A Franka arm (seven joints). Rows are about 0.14 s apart.
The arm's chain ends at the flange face. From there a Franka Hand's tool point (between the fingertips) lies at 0.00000 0.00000 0.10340 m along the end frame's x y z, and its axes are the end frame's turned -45 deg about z.
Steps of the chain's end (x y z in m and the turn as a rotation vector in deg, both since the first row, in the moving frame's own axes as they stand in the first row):
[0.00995, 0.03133, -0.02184, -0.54, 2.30, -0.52]
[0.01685, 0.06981, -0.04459, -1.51, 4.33, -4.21]
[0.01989, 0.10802, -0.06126, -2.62, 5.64, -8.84]
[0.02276, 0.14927, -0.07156, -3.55, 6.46, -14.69]
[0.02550, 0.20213, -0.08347, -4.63, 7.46, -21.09]
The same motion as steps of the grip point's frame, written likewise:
[-0.01286, 0.03280, -0.02193, -2.01, 1.24, -0.52]
[-0.03358, 0.06858, -0.04492, -4.13, 1.99, -4.21]
[-0.05768, 0.10063, -0.06187, -5.84, 2.14, -8.84]
[-0.08417, 0.13377, -0.07241, -7.08, 2.06, -14.69]
[-0.11858, 0.17533, -0.08467, -8.55, 2.00, -21.09]

